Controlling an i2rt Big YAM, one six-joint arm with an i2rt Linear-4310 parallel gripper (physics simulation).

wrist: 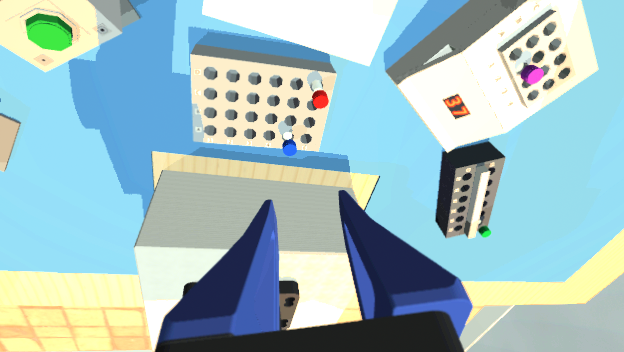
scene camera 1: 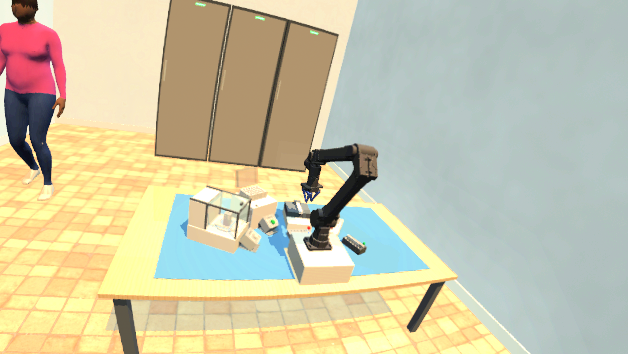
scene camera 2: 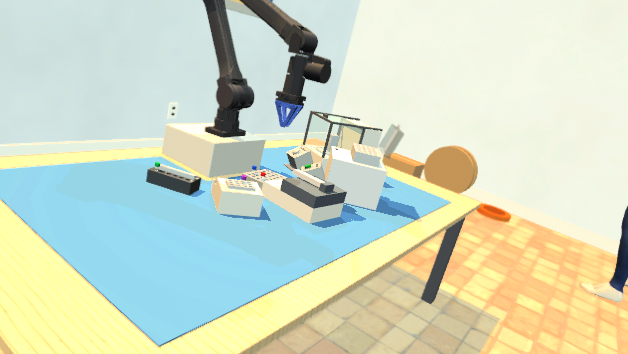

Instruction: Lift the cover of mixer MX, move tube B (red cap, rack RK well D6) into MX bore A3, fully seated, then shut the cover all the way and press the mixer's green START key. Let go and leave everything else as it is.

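Places are measured from the arm's base along level axes (x ahead, y left, z up), in millimetres.
Pixels of known places: gripper, between the fingertips: (wrist: 306,204) (scene camera 1: 308,201) (scene camera 2: 284,126); arm's base, origin of its link: (scene camera 1: 317,244) (scene camera 2: 225,133).
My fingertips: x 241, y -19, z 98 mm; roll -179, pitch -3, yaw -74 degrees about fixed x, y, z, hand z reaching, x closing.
Observation:
Ahead of a thing's pixels: the offset from my fingertips to its middle. "spot": to the spot under its first point.
My gripper (scene camera 1: 310,200) (scene camera 2: 284,125) (wrist: 306,204) is partly open and empty, pointing down high above the table. Tube B, with its red cap @(dx -10, dy -35, dz -173 mm) (scene camera 1: 308,228) (scene camera 2: 263,174) (wrist: 320,99), stands in the back right corner well of rack RK @(dx -38, dy +13, dz -189 mm) (scene camera 2: 275,176) (wrist: 241,106), ahead of the fingertips in the wrist view and apart from them. Mixer MX @(spot: dx +206, dy +172, dz -126 mm) (scene camera 2: 357,182) is a white box with a bore block @(spot: dx +143, dy +255, dz -34 mm) (scene camera 1: 254,192) (scene camera 2: 367,152) on top. Its clear cover @(dx +229, dy +293, dz +21 mm) (scene camera 1: 246,177) (scene camera 2: 392,140) stands raised. The green START key @(dx +20, dy +163, dz -140 mm) (scene camera 1: 273,222) (scene camera 2: 307,166) (wrist: 49,32) is in front of the mixer.
A blue-capped tube @(dx -66, dy -15, dz -173 mm) (wrist: 289,147) stands in the rack. Around are a grey-topped device @(dx +130, dy -17, dz -153 mm) (scene camera 1: 296,209) (scene camera 2: 315,192), a block with a 37 display @(dx +31, dy -198, dz -169 mm) (wrist: 456,106) and a magenta-capped tube @(dx +47, dy -199, dz -140 mm) (wrist: 532,74), a black strip rack @(dx -133, dy -271, dz -180 mm) (scene camera 1: 354,244) (scene camera 2: 173,181) and a glass-walled box @(spot: dx -65, dy +548, dz -66 mm) (scene camera 1: 197,215).

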